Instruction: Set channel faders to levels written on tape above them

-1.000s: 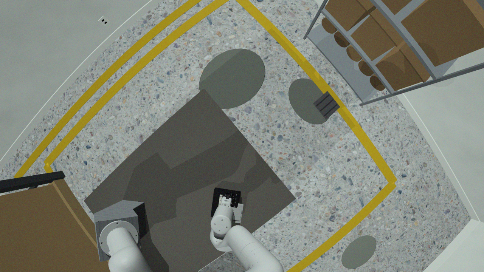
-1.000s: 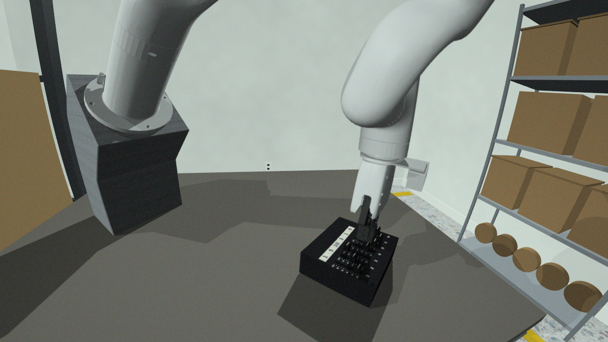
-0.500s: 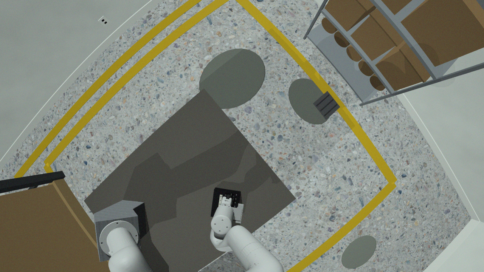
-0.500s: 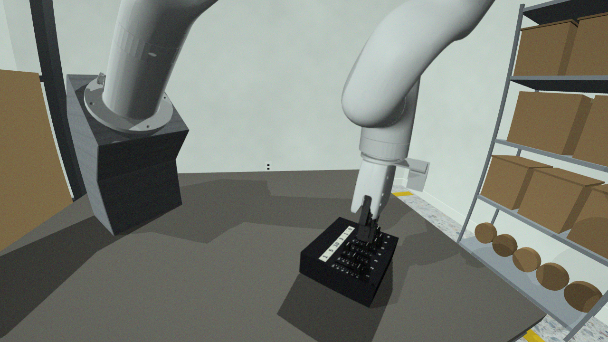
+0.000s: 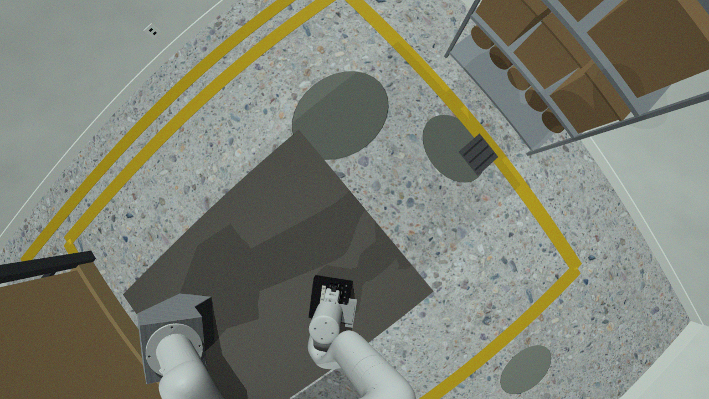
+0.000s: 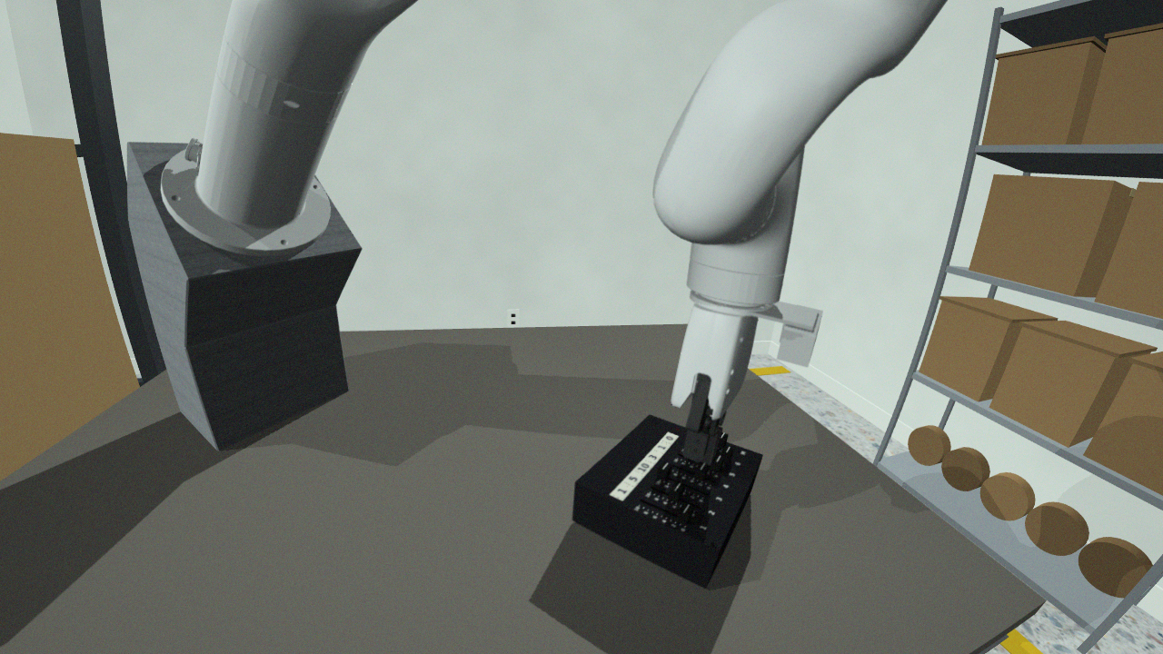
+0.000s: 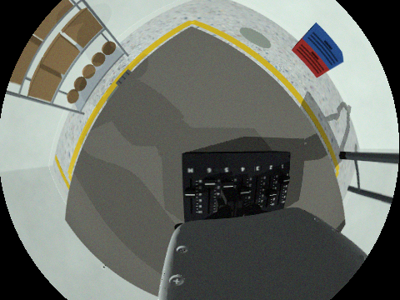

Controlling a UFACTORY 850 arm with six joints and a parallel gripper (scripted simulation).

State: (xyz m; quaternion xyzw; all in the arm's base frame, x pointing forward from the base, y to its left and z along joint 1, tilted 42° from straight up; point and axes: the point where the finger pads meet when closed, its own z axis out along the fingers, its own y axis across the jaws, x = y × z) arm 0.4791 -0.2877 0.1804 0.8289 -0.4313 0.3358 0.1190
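The fader knob is 50 mm ahead of my hand, 10 mm to the left of it and 20 mm below it.
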